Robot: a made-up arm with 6 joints. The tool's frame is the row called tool.
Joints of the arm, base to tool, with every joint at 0 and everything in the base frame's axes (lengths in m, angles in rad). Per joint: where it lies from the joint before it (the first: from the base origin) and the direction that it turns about. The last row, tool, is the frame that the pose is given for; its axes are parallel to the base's.
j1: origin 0 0 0.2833 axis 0 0 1
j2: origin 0 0 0 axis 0 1 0
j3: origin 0 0 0.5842 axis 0 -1 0
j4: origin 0 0 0 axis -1 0 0
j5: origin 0.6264 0 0 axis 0 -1 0
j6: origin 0 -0.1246 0 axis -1 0 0
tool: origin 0 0 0
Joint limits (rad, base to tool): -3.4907..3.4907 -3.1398..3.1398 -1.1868..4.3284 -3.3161..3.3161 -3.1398..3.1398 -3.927..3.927
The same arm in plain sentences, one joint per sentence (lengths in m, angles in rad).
The arm has six revolute joints in a row. What follows holds with every joint at zero, and every direction is one of the base frame's. The first joint lies 0.2833 m along +z from the base frame's origin and rotates about +z, from -3.4907 to 3.4907 rad. The second joint lies at the same point as the first joint and rotates about +y, from -3.1398 to 3.1398 rad. The third joint lies 0.5842 m along +z from the second joint and rotates about -y, from -1.1868 to 4.3284 rad. The fourth joint lies at the same point as the third joint and rotates about -x, from -3.3161 to 3.3161 rad. The fifth joint lies 0.6264 m along +x from the fourth joint and rotates about -y, from -3.1398 to 3.1398 rad. The sixth joint lies 0.1246 m along -y from the fifth joint and rotates about -x, from -3.927 to 3.927 rad. The tool frame, which is the frame that the pose is given for, lies at the same point as the sixth joint; its axes are parallel to the base frame's.
